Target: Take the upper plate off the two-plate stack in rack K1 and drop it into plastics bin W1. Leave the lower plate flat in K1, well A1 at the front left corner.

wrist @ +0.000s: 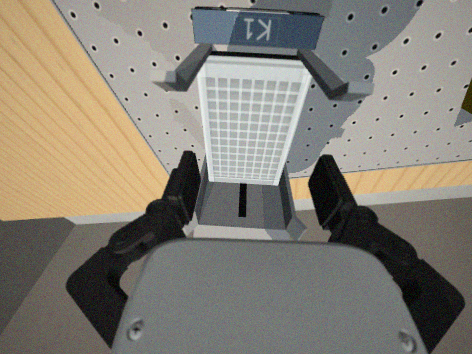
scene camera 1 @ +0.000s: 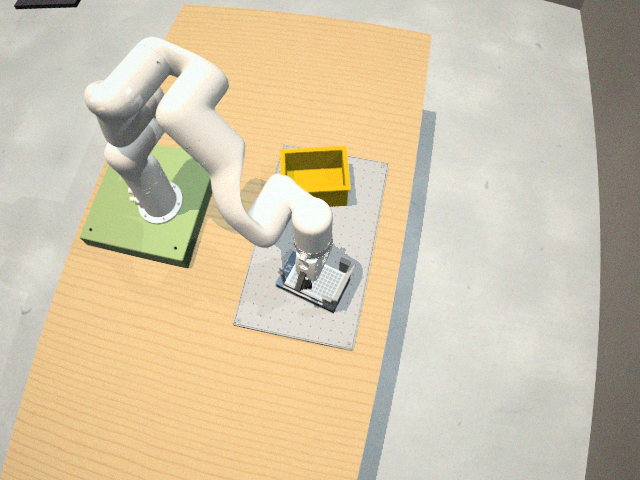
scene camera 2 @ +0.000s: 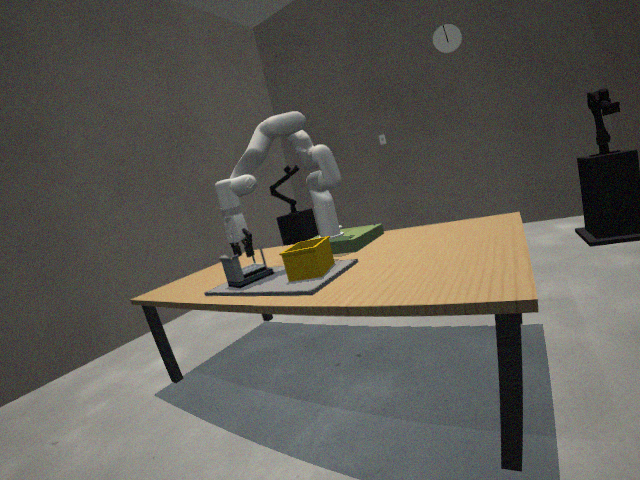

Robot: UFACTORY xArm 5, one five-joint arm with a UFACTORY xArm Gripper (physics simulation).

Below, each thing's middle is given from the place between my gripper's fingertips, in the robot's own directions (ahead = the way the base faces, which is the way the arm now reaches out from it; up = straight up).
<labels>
My hand is 5 cm above the white gridded plate (scene camera 1: 329, 280), 1 cm to the left of it and 1 cm short of it.
</labels>
